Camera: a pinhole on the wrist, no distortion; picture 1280 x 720 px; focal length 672.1 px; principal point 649.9 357.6 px. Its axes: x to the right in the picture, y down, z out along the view. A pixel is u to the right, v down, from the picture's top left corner.
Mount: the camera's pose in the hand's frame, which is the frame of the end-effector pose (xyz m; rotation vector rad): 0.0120 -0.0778 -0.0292 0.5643 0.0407 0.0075
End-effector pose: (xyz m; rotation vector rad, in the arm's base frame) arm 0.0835 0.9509 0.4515 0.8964 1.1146 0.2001
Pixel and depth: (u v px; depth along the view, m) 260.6 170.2 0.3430
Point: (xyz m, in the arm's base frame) 0.0883 0.5182 0.3568
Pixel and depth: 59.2 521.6 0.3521
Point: 0.1702 0.4952 0.5519
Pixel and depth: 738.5 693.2 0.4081
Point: 0.4425 0.6972 0.3674
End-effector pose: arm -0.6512 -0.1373 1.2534 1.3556 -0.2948 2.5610
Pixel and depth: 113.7 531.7 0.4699
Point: -0.0454 -0.0772 1.2312
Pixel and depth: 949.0 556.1 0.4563
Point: -0.3892 -0.0360 1.6944
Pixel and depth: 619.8 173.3 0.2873
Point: -0.4350 0.0999 1.3778
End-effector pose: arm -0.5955 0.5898 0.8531 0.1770 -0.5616 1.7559
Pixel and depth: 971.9 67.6 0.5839
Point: -0.1685 0.8137 1.4232
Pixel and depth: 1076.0 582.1 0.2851
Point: -0.5560 0.6745 1.1995
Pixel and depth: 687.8 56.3 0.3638
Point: -0.2529 0.6089 1.1503
